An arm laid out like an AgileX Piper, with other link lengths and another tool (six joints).
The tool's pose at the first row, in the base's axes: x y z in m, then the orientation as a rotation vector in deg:
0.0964, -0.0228, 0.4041, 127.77, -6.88, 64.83
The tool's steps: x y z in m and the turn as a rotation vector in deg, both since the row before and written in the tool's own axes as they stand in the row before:
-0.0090, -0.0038, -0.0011, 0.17, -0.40, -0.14
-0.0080, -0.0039, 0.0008, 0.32, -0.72, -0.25
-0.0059, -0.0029, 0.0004, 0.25, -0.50, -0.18
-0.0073, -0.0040, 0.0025, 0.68, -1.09, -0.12
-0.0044, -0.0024, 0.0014, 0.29, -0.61, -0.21
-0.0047, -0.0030, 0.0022, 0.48, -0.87, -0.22
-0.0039, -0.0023, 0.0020, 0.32, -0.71, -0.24
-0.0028, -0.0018, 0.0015, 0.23, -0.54, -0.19
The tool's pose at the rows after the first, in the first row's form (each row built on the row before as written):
0.0913, -0.0209, 0.3959, 128.13, -6.80, 64.36
0.0881, -0.0198, 0.3876, 128.79, -6.64, 63.52
0.0856, -0.0188, 0.3816, 129.27, -6.51, 62.94
0.0839, -0.0183, 0.3731, 130.47, -6.46, 61.85
0.0827, -0.0179, 0.3681, 131.03, -6.32, 61.14
0.0820, -0.0175, 0.3622, 131.90, -6.17, 60.18
0.0814, -0.0174, 0.3573, 132.53, -6.01, 59.34
0.0810, -0.0172, 0.3537, 132.99, -5.89, 58.69

